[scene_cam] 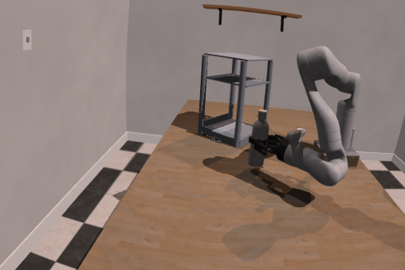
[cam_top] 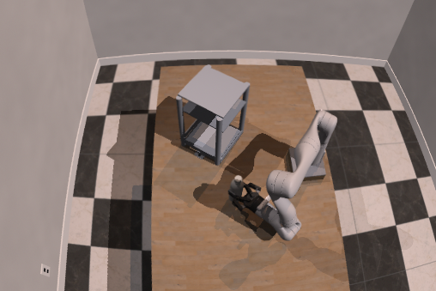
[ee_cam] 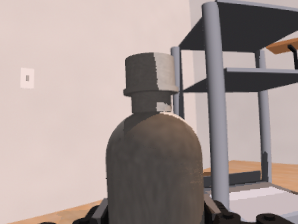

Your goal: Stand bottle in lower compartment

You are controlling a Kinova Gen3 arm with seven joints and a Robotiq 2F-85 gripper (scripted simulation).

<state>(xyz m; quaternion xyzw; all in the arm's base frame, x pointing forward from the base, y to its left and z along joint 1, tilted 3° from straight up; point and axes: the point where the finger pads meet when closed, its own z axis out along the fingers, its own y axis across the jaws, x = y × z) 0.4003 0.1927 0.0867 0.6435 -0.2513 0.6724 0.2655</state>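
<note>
Now: hand 340 mm to the left of the shelving unit, 100 mm short of it and 60 mm below it. Also, from my hand: white bottle 30 mm above.
</note>
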